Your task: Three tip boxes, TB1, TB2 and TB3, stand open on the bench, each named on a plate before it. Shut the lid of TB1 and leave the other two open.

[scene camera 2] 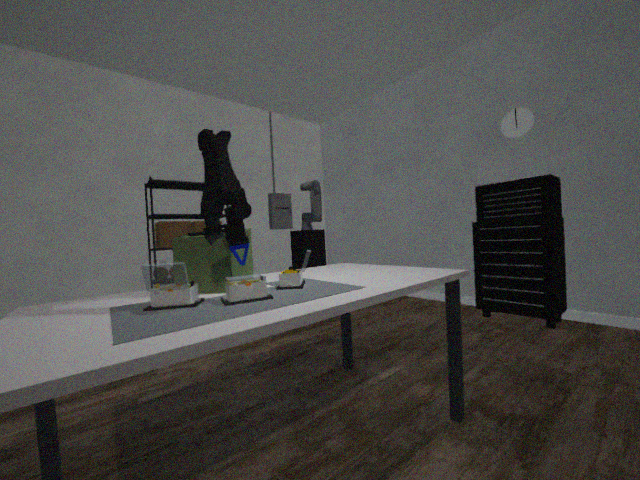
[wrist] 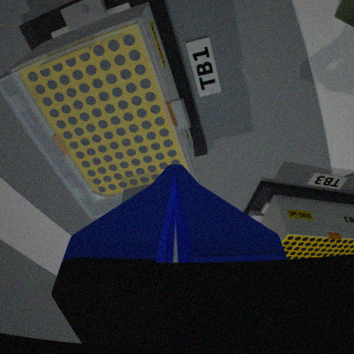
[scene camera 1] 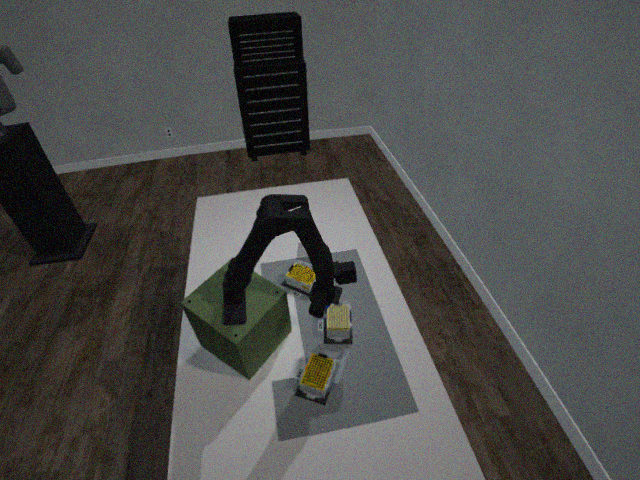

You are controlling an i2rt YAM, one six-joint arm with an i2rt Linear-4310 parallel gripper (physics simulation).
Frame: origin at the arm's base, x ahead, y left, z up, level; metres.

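Seen in the pictures: gripper, fingertip midpoint: (scene camera 2: pixel 242 265) (scene camera 1: pixel 326 307); arm's base, link origin: (scene camera 1: pixel 235 298).
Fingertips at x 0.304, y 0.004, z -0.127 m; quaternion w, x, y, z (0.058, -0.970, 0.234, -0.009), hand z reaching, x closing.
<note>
Offsets run from my fingertips to a thing's top centre. "*": to the spot under its first point. Level surfaces: height alone.
TB1 {0.029 m ahead, 0.008 m right, 0.037 m down} (scene camera 1: pixel 338 333) (scene camera 2: pixel 247 291) (wrist: pixel 95 110) is the middle box. Its clear lid {* 0.081 m ahead, 0.027 m right, 0.040 m down} (scene camera 2: pixel 245 279) lies down over the yellow rack; whether it is latched I cannot tell. Its plate (wrist: pixel 203 67) reads TB1. TB3 (scene camera 1: pixel 299 277) (scene camera 2: pixel 290 280) (wrist: pixel 320 217) stands at the far end, its clear lid (scene camera 2: pixel 306 259) raised. The third box {0.081 m back, 0.205 m right, 0.048 m down} (scene camera 1: pixel 316 376) (scene camera 2: pixel 173 296), TB2 by its place, stands at the near end with its lid {* 0.001 m back, 0.248 m right, 0.003 m down} (scene camera 2: pixel 164 274) raised; its plate is unreadable. My gripper (scene camera 2: pixel 242 263) (wrist: pixel 175 175) is shut and empty, its blue tips above TB1 in scene camera 2.
The boxes stand on a grey mat {0.115 m down} (scene camera 1: pixel 372 382) (scene camera 2: pixel 149 328) on the white bench {0.117 m down} (scene camera 1: pixel 227 439) (scene camera 2: pixel 408 276). A green block (scene camera 1: pixel 258 330) (scene camera 2: pixel 199 263) stands beside the mat, under the arm's base. The arm (scene camera 1: pixel 289 219) (scene camera 2: pixel 219 175) arches over the mat.
</note>
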